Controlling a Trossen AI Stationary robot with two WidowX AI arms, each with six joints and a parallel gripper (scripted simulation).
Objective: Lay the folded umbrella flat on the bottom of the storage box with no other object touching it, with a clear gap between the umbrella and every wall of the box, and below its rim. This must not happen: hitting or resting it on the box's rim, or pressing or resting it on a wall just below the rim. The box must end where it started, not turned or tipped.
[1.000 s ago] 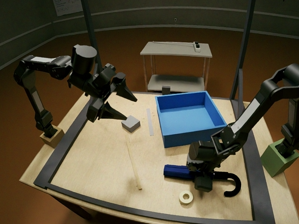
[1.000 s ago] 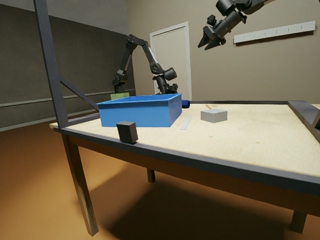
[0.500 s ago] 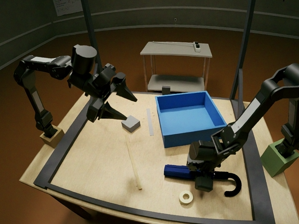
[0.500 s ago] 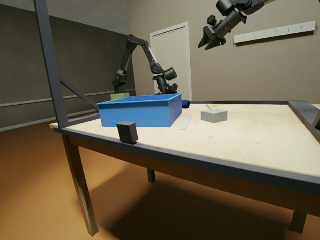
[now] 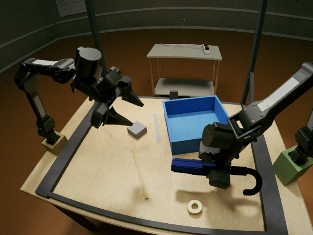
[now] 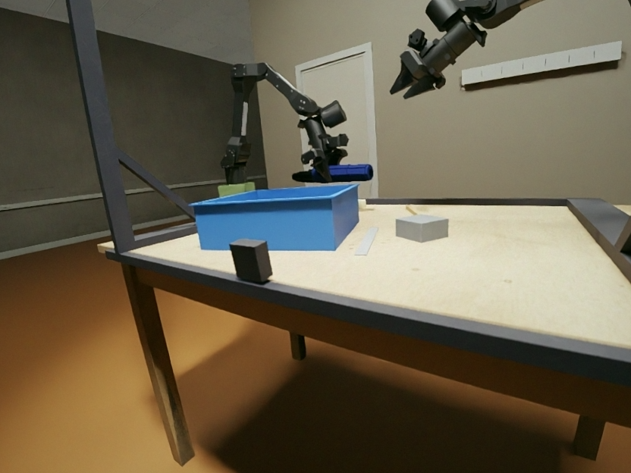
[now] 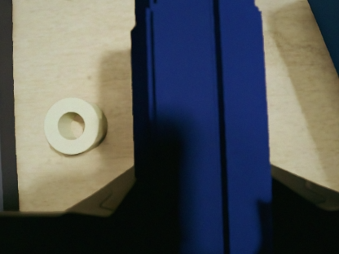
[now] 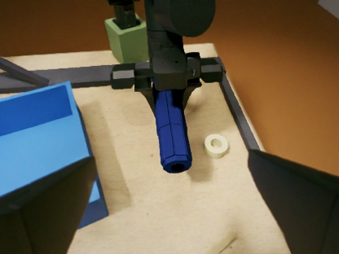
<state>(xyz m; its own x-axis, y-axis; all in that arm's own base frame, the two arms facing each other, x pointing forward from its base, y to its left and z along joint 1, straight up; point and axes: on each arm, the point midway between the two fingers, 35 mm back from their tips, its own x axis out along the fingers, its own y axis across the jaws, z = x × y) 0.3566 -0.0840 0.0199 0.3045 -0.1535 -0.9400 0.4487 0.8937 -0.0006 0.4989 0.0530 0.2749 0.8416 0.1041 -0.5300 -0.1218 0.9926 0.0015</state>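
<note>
The blue storage box is 30 cm behind my left hand, 8 cm below it and 6 cm to the right of it. Also, from my left hand: grey strip: 30 cm behind, 26 cm to the right, 13 cm below; thin wooden stick: 28 cm to the right, 13 cm below, 4 cm behind; umbrella: 2 cm to the left, 2 cm below, 2 cm ahead.
</note>
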